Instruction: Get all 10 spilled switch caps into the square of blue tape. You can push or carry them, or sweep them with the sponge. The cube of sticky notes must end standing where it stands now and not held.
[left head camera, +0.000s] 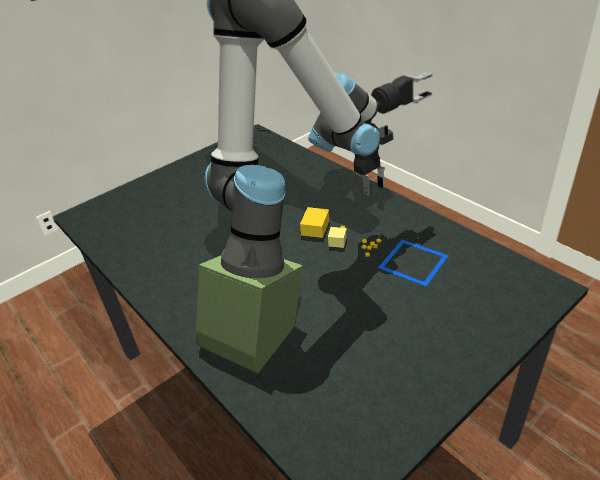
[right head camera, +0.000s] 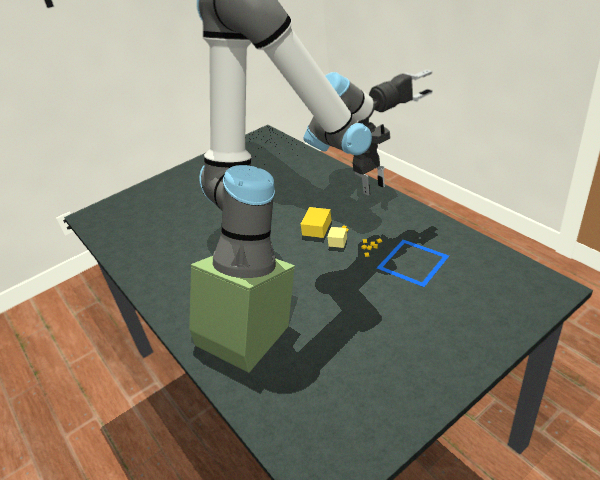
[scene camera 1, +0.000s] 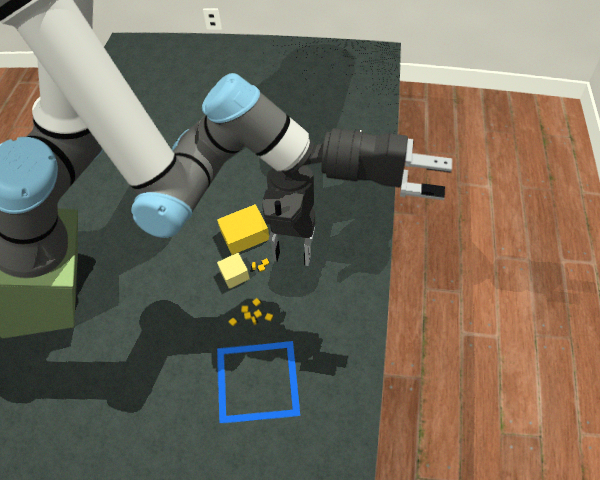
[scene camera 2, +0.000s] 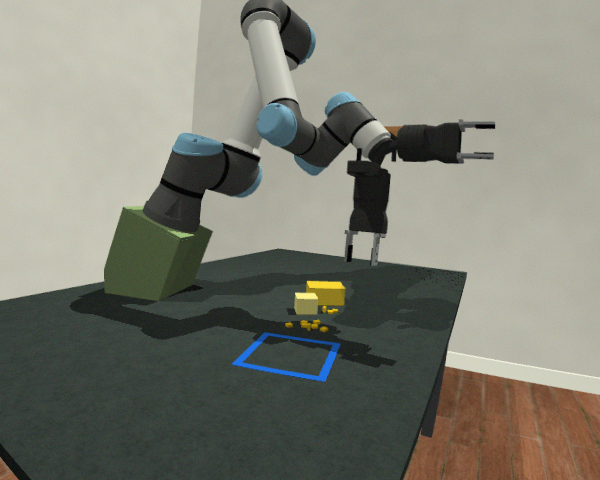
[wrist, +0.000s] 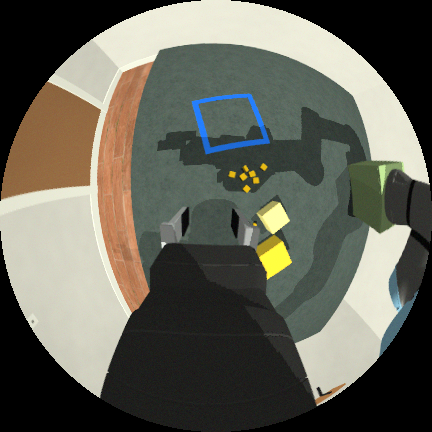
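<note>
The yellow sponge lies behind the pale yellow cube of sticky notes, which stands on the table. Three orange switch caps lie beside the cube. Several more caps lie loosely grouped between the cube and the blue tape square. My downward gripper is open and empty, above the table. In the wrist view its right finger partly hides the caps beside the cube.
The second gripper on the bracket points sideways, open and empty, past the table edge. The green base block carries the arm. The arm's shadow falls across the caps and part of the tape square.
</note>
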